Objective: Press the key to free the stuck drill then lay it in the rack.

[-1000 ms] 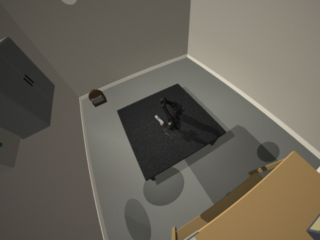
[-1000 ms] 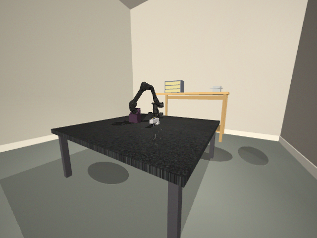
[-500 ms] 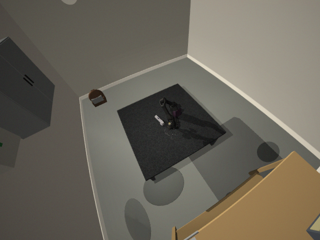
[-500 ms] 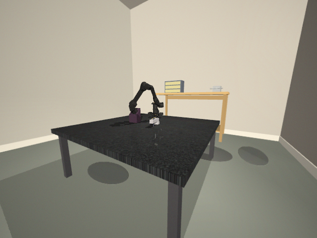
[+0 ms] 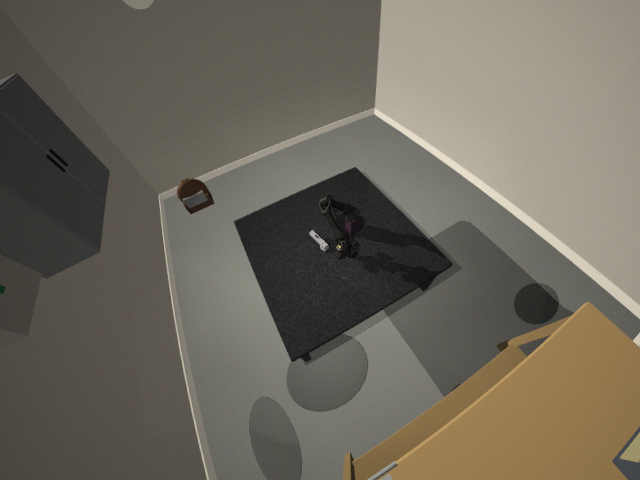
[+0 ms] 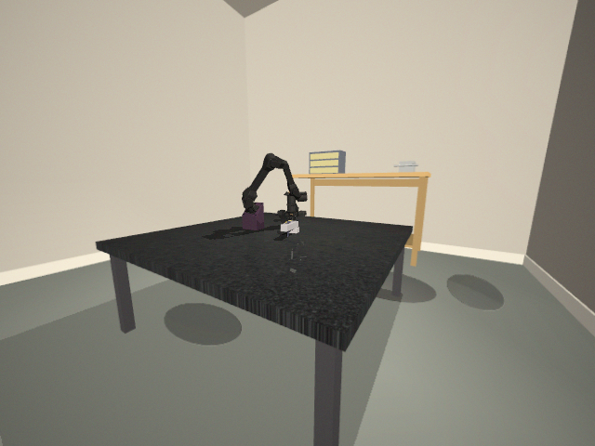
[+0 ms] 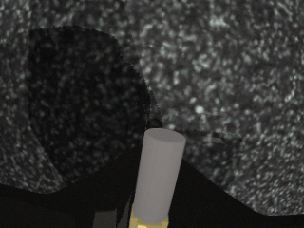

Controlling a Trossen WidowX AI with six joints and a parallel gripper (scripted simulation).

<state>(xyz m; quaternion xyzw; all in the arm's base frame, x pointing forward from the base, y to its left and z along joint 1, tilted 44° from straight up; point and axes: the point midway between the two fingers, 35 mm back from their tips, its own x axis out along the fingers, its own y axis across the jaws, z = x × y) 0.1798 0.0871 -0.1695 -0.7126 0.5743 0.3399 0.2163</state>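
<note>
My gripper tip is 4 cm to the left of the drill, 4 cm below it and 1 cm short of it.
</note>
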